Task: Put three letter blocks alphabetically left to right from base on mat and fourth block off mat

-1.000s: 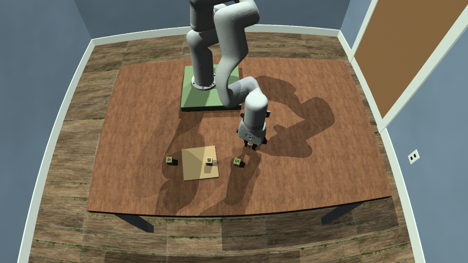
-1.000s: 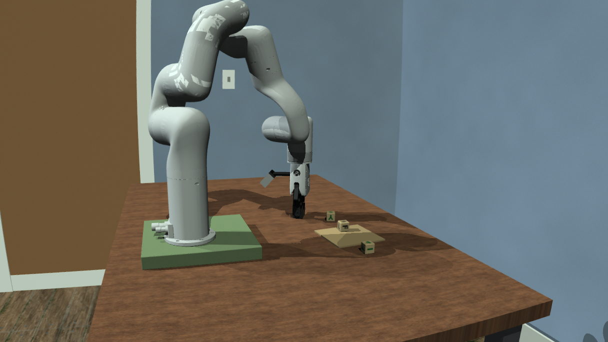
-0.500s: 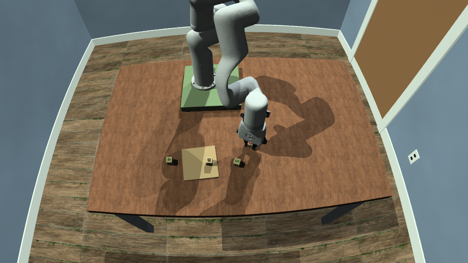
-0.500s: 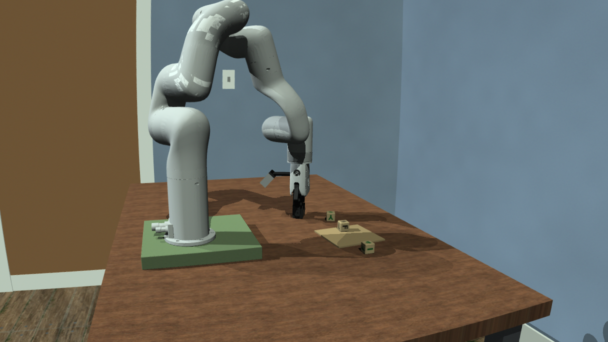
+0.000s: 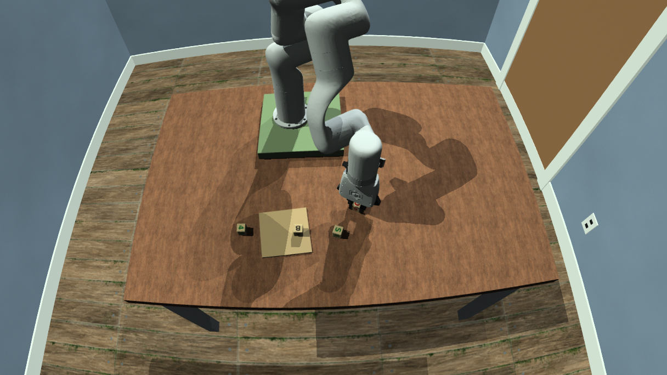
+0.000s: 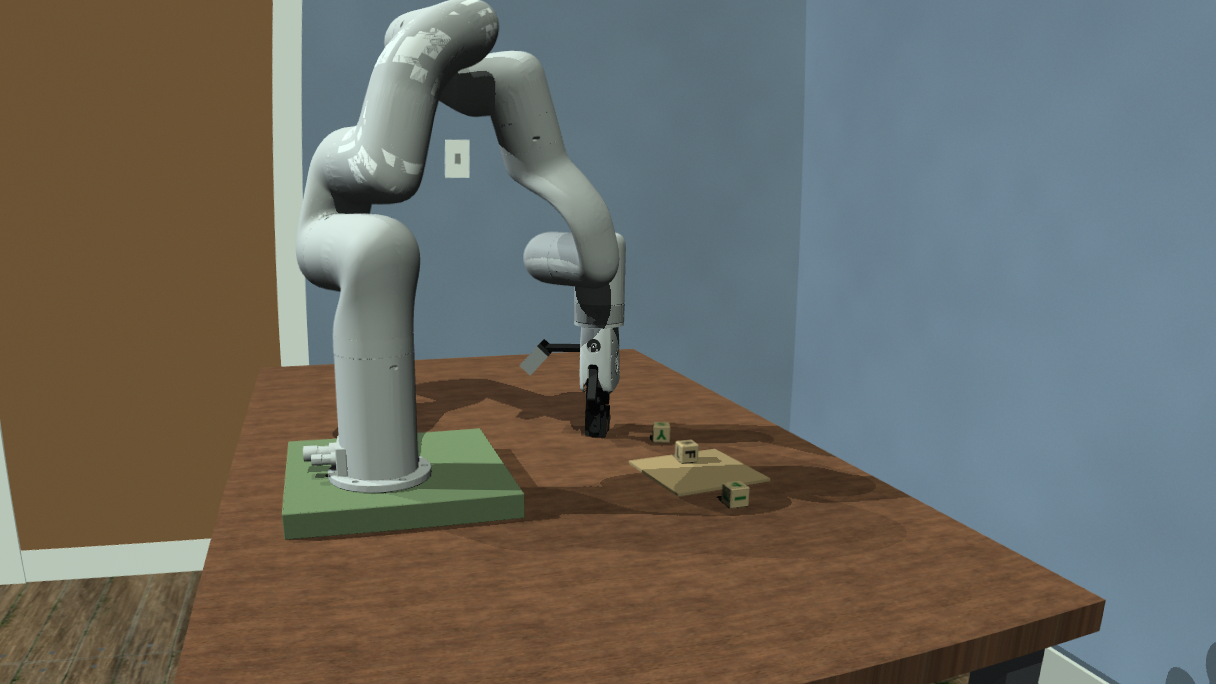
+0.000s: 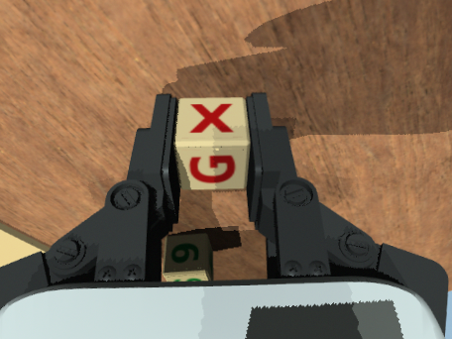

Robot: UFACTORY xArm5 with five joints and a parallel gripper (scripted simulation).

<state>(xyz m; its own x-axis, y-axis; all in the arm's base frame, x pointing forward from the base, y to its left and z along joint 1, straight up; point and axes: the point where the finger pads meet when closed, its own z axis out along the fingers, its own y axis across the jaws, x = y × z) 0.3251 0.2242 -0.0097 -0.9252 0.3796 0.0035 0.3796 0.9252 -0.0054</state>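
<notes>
The tan mat lies 20 cm to the right of my hand, 9 cm ahead of it and 2 cm below it. The rest, counted from my hand: cream block: 33 cm to the right, 10 cm ahead, 1 cm below.
</notes>
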